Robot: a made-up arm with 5 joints.
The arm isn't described. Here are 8 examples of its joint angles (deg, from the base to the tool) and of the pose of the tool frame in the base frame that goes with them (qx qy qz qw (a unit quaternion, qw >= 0); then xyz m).
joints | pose
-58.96 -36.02 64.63 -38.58 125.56 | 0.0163 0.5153 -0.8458 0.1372 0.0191 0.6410 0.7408
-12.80 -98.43 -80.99 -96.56 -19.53 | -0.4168 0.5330 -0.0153 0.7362 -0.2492 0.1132 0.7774
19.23 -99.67 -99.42 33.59 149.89 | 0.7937 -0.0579 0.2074 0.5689 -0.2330 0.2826 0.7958
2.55 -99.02 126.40 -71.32 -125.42 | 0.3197 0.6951 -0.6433 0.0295 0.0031 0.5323 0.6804
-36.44 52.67 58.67 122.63 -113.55 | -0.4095 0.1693 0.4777 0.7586 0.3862 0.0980 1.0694
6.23 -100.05 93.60 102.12 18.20 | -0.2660 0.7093 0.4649 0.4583 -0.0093 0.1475 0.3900
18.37 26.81 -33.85 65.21 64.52 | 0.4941 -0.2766 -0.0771 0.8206 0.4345 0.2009 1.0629
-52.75 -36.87 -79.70 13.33 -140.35 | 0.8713 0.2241 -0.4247 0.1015 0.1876 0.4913 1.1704
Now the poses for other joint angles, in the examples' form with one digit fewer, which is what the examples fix.
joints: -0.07 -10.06 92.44 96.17 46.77
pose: 0.055 -0.879 -0.473 0.014 -0.177 0.153 0.881
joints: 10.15 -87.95 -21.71 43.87 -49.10
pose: 0.375 0.870 -0.027 0.320 -0.455 0.035 0.724
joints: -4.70 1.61 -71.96 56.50 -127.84
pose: 0.357 0.493 -0.792 0.045 0.238 0.365 1.190
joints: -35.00 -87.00 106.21 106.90 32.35
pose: -0.102 0.742 0.270 0.605 0.081 0.266 0.445
